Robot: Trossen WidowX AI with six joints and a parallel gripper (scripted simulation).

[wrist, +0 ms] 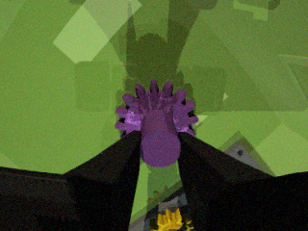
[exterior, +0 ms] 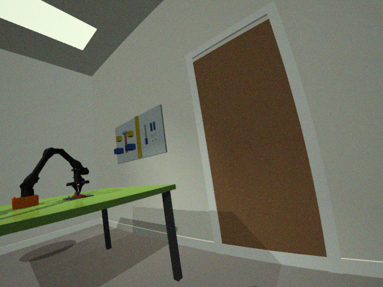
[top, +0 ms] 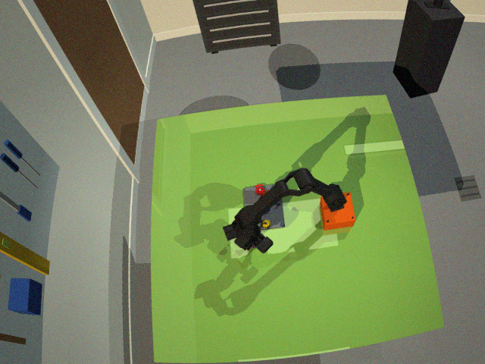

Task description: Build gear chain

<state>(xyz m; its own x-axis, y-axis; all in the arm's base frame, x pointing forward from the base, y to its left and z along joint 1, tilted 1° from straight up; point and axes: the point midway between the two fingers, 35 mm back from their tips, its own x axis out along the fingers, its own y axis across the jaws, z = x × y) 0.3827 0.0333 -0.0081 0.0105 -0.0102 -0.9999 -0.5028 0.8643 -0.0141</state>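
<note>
My gripper tip is now 70 mm past the yellow gear, 60 mm to the left of it and 10 mm above it. From my gripper tip the other things lie so: purple gear: 10 mm below; board: 150 mm to the right, 80 mm behind, 20 mm below; blue gear: 140 mm to the right, 90 mm behind.
</note>
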